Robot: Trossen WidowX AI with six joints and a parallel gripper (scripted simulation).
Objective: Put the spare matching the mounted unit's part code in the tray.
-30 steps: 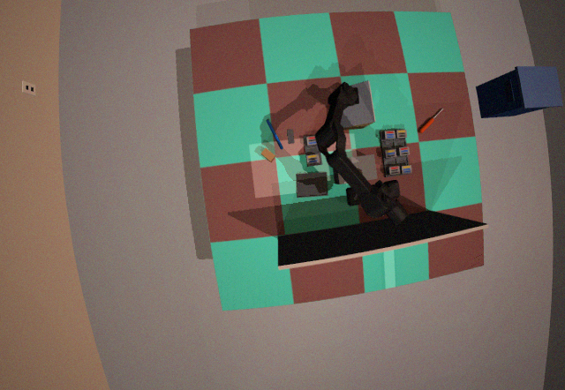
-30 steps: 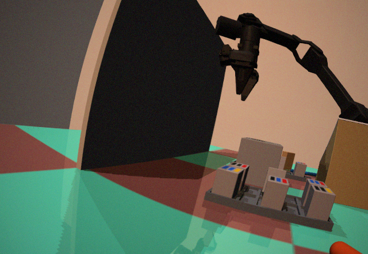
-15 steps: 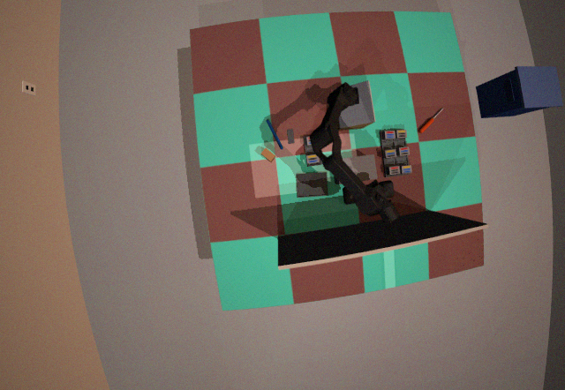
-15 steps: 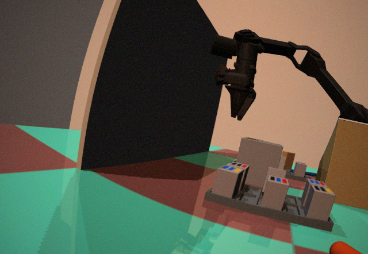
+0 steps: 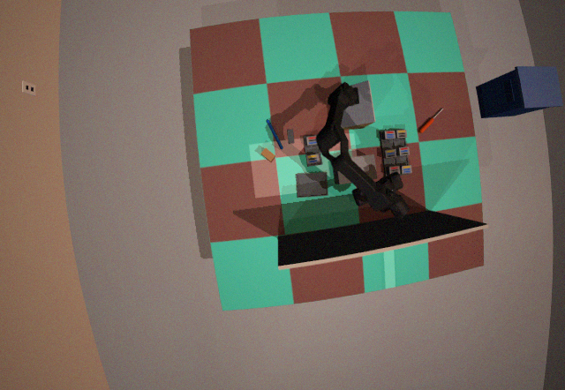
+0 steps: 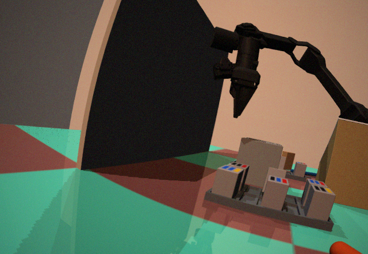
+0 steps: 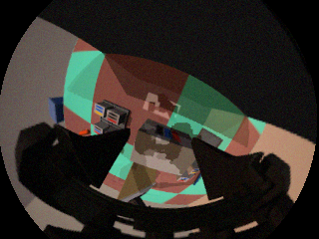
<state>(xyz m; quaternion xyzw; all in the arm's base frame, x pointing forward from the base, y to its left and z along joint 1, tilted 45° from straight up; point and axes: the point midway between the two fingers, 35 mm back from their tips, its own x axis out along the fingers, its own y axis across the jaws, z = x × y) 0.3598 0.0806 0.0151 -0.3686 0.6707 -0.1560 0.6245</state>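
Right now my gripper tip is 140 mm past the small tan spare, 190 mm to the right of it and 100 mm above it. From my gripper tip the other things lie so: grey tray (20 mm behind, 220 mm to the right, 140 mm below); tall black panel (160 mm ahead, 30 mm to the right, 80 mm above); mounted unit (80 mm behind, 30 mm to the right, 90 mm below).
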